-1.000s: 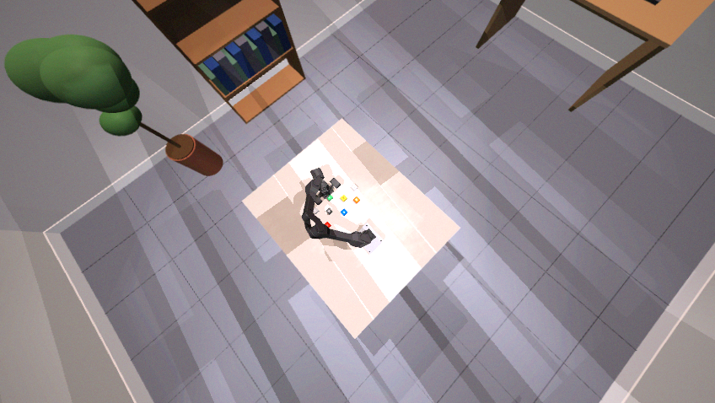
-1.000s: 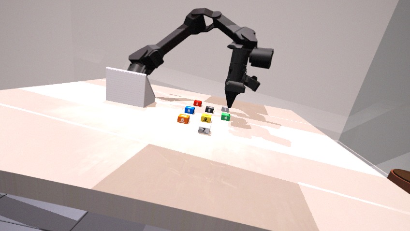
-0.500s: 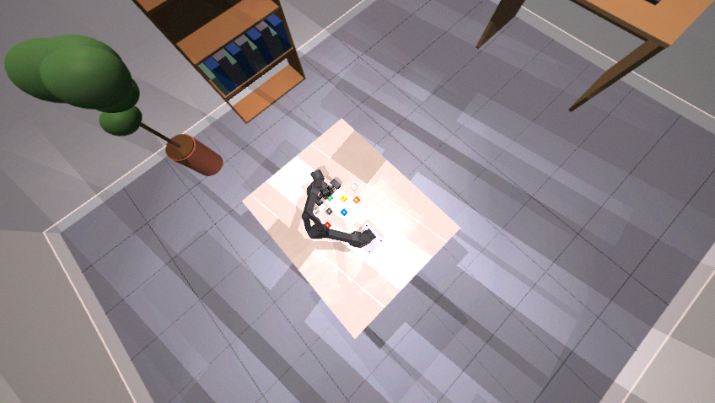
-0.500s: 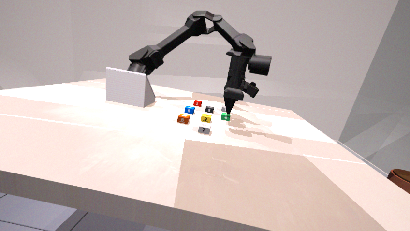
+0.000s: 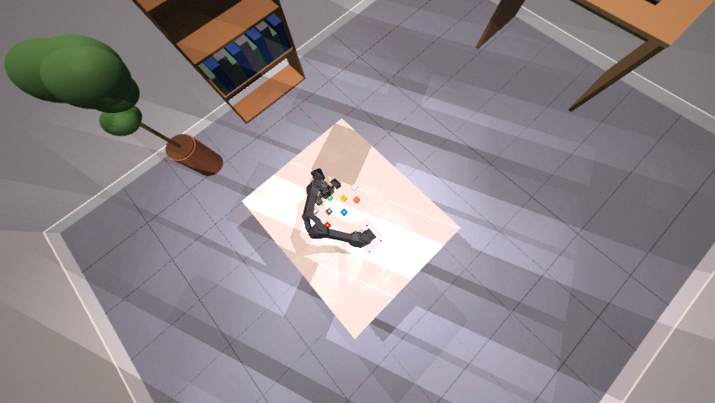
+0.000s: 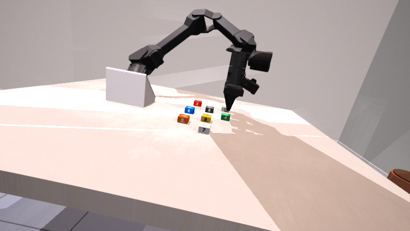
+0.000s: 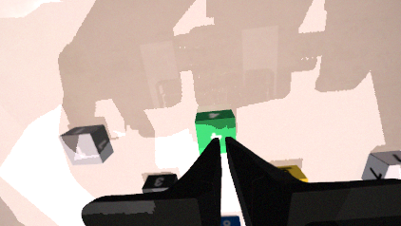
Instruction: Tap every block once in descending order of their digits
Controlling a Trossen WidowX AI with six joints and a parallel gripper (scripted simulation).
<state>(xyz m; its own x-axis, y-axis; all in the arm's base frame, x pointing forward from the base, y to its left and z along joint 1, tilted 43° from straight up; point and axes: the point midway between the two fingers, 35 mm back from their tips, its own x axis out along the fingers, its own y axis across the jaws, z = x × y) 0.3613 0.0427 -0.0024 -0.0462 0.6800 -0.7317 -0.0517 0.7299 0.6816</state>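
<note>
Now: gripper tip 1 cm past the green 4 block and 3 cm above it. Round my gripper tip: yellow 9 block (7 cm behind, 6 cm to the right, 3 cm below); then grey 1 block (1 cm behind, 13 cm to the left, 3 cm below); then black 3 block (8 cm behind, 6 cm to the left, 3 cm below).
</note>
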